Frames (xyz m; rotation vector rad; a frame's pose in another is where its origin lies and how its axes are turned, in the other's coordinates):
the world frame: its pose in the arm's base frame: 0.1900 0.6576 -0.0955 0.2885 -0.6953 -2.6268
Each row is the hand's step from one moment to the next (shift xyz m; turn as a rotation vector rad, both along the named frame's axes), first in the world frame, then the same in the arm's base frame.
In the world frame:
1: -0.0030 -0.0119 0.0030 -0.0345 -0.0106 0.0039
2: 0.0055 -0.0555 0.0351 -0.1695 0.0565 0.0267
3: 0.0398 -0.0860 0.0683 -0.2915 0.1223 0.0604
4: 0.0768 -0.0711 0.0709 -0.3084 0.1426 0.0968
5: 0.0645 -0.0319 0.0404 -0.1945 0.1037 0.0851
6: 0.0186 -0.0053 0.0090 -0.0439 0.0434 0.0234
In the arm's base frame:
1: -0.0021 0.0120 -0.0032 0.0263 0.0250 0.0011
2: -0.0337 0.0566 0.0011 0.1627 0.0401 0.0675
3: -0.0843 0.0801 0.0107 0.2838 0.0552 0.1413
4: -0.1133 0.0534 0.0171 0.2949 0.0620 0.1844
5: -0.0803 0.0146 0.0122 0.1834 0.0385 0.1439
6: -0.0211 0.0000 0.0032 0.0468 -0.0054 0.0463

